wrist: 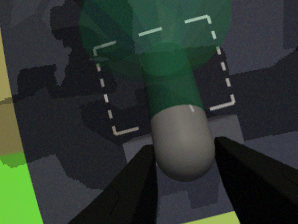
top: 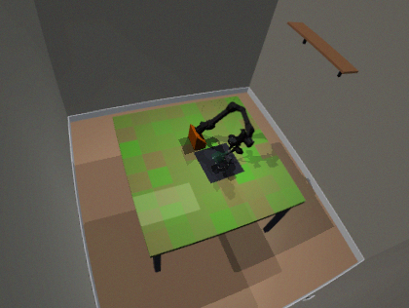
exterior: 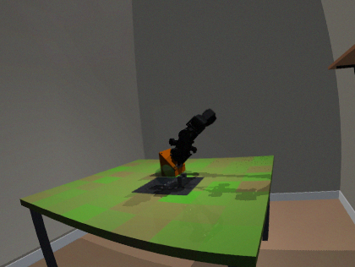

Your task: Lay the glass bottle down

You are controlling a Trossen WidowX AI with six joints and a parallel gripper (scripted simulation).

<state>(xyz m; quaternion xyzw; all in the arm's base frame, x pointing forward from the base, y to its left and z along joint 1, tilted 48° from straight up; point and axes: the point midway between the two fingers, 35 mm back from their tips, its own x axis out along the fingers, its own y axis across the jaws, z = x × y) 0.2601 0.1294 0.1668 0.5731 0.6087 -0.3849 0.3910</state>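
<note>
Right now the green glass bottle is 5 cm to the right of my gripper tip and 3 cm below it. Also, from my gripper tip: dark mat 1 cm ahead, 7 cm to the right, 11 cm below.
</note>
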